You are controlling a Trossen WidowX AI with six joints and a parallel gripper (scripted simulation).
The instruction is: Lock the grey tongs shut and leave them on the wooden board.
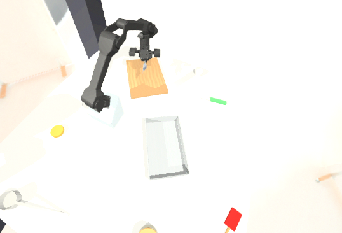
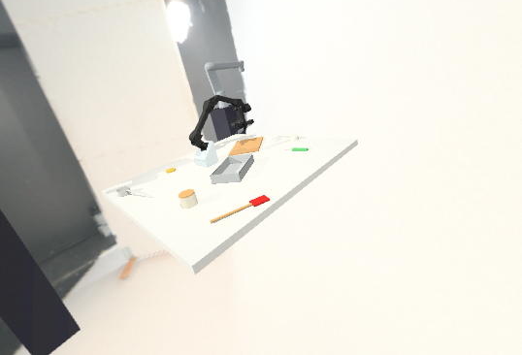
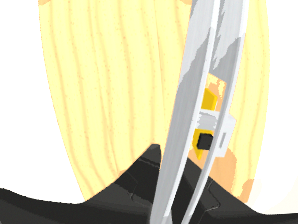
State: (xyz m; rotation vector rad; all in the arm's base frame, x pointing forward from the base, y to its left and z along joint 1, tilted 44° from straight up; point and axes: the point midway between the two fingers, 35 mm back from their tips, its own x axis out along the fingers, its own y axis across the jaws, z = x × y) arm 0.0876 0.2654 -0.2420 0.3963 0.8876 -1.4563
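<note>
My gripper tip is now 1 cm to the left of the wooden board and 11 cm above it. Round my gripper tip: grey roasting tin (27 cm ahead, 45 cm to the right, 9 cm below); then yellow disc (31 cm behind, 55 cm to the right, 10 cm below); then red spatula (62 cm ahead, 76 cm to the right, 11 cm below).
</note>
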